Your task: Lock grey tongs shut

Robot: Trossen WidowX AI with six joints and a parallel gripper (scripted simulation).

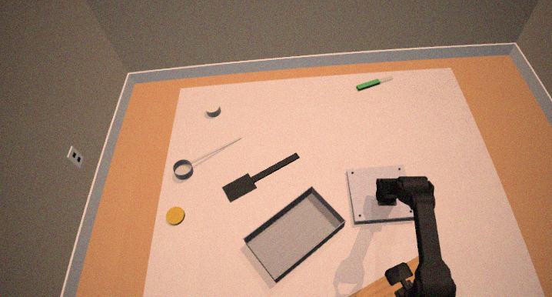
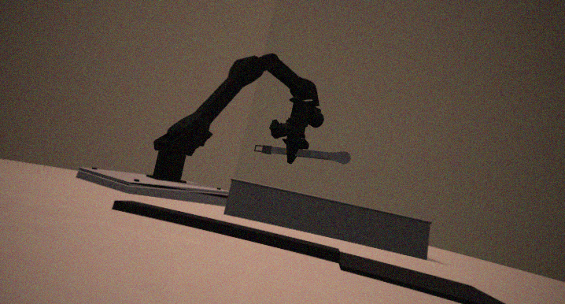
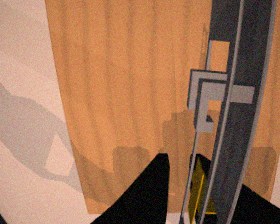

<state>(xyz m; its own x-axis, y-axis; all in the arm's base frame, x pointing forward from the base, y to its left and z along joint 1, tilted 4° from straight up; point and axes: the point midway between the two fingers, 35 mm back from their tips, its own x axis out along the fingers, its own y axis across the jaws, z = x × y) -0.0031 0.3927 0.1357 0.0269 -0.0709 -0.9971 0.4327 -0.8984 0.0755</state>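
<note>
The wooden board is 2 cm behind my gripper tip and 15 cm below it. Round my gripper tip: grey roasting tin: 32 cm ahead, 24 cm to the right, 13 cm below; then black spatula: 47 cm ahead, 47 cm to the right, 15 cm below; then yellow slider: 1 cm behind, 1 cm to the right, 4 cm above.
</note>
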